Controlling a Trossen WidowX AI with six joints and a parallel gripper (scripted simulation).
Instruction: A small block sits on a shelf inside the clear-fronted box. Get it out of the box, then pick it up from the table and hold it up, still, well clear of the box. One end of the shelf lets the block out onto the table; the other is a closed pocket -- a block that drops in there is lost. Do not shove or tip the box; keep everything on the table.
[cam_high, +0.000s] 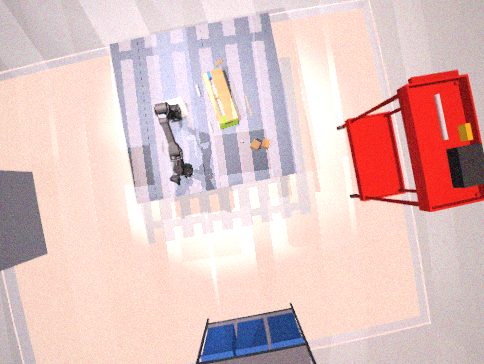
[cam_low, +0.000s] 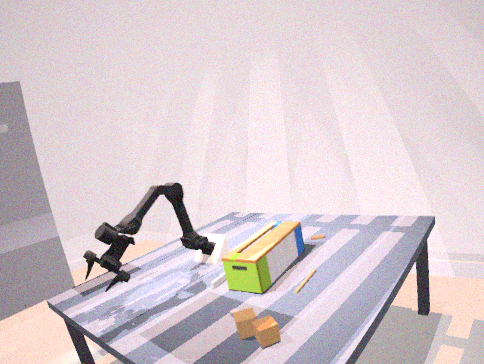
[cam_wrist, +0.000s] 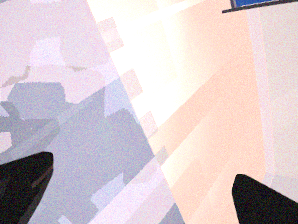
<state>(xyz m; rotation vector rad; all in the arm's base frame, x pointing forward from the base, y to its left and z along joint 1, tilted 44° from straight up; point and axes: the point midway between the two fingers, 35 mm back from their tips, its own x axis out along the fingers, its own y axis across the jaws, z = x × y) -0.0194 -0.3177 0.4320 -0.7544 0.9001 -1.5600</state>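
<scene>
My gripper tip is 330 mm short of the long box, 540 mm to the right of it and 60 mm above it. The rest, counted from my gripper tip: thin tan stick 570 mm ahead, 500 mm to the left, 120 mm below.
</scene>
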